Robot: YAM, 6 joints.
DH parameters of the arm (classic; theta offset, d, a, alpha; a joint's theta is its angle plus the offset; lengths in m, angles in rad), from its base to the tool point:
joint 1: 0 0.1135 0.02 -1.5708
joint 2: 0 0 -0.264 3.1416
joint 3: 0.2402 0 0.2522 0
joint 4: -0.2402 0 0.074 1.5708
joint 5: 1.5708 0 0 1.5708
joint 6: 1.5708 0.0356 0 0
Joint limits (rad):
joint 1: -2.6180..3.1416
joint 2: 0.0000..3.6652
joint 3: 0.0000..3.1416
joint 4: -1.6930..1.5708
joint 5: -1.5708..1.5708
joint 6: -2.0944..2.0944
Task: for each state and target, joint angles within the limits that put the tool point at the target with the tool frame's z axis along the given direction. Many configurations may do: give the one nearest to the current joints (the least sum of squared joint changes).
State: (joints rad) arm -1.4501 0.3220 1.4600 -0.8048 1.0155 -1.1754
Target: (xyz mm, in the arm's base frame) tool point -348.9 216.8 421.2 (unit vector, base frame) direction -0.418 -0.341 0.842
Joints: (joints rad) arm -0.6009 0.0021 1.9589 -0.2074 0.5440 -1.1754
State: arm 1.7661 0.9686 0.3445 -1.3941 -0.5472 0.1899
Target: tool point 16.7 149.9 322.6 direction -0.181 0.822 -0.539
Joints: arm 1.3812 0.7498 0.8775 -0.7365 -0.3393 0.1899
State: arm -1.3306 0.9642 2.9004 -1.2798 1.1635 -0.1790
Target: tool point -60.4 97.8 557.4 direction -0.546 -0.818 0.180
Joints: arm -1.2586 0.6753 2.0785 -1.1166 0.8803 -0.1790
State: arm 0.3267 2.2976 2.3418 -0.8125 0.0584 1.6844
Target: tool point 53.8 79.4 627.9 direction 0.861 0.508 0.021
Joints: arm 1.2098 1.3974 2.6601 -1.2358 0.6766 1.6844
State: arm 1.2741 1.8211 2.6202 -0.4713 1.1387 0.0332
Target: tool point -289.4 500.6 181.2 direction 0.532 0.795 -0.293
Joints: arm 2.1491 2.6565 2.4186 -0.4255 1.0751 0.0332
